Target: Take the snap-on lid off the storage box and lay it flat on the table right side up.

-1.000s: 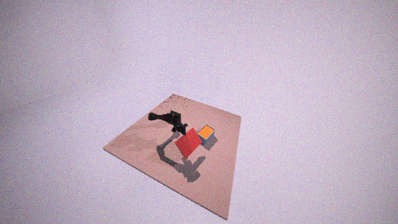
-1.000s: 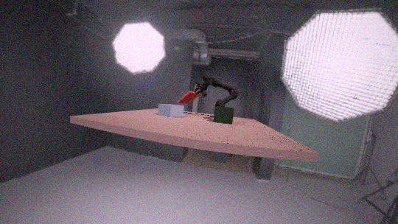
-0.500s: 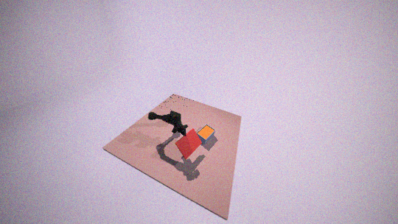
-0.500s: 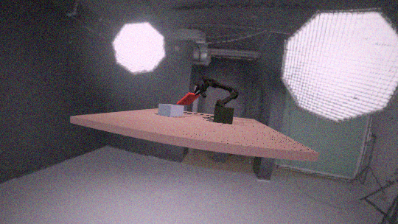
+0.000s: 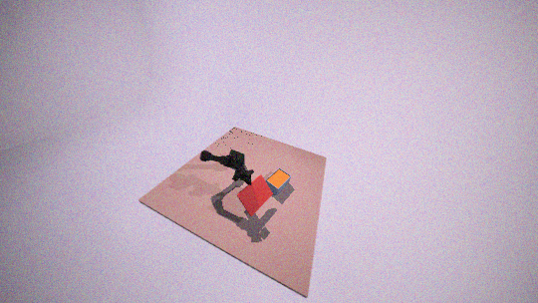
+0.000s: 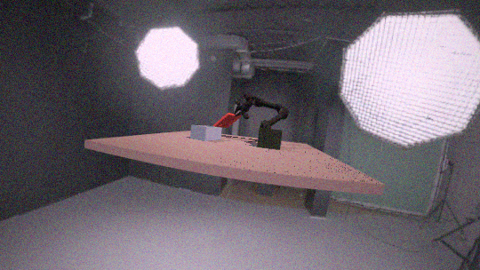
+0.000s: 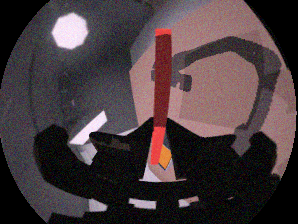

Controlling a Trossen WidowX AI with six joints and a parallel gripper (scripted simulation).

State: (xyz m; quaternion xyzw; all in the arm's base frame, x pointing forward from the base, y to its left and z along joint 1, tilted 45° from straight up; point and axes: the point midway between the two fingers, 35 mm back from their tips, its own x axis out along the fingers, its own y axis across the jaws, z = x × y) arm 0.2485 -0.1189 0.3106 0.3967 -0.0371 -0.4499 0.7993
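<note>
My gripper tip is 6 cm short of the red lid, 5 cm above it and 2 cm to the left of it. Round my gripper tip: grey storage box (24 cm to the left, 18 cm ahead, 16 cm below).
</note>
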